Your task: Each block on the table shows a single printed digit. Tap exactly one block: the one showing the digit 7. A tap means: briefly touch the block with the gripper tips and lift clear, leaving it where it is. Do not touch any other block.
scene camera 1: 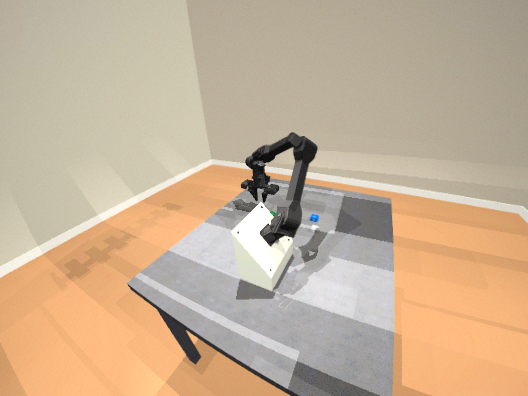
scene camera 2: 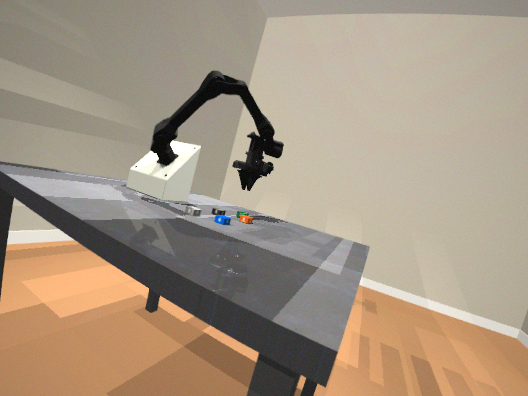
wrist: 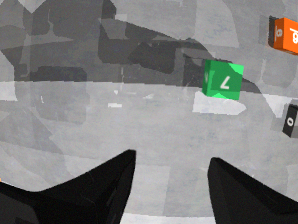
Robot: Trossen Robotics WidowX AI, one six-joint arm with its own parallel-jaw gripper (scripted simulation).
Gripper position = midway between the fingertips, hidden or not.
In view: the gripper (scene camera 2: 245,190) and a green block (wrist: 221,79).
The gripper is seen too in the wrist view (wrist: 173,162).
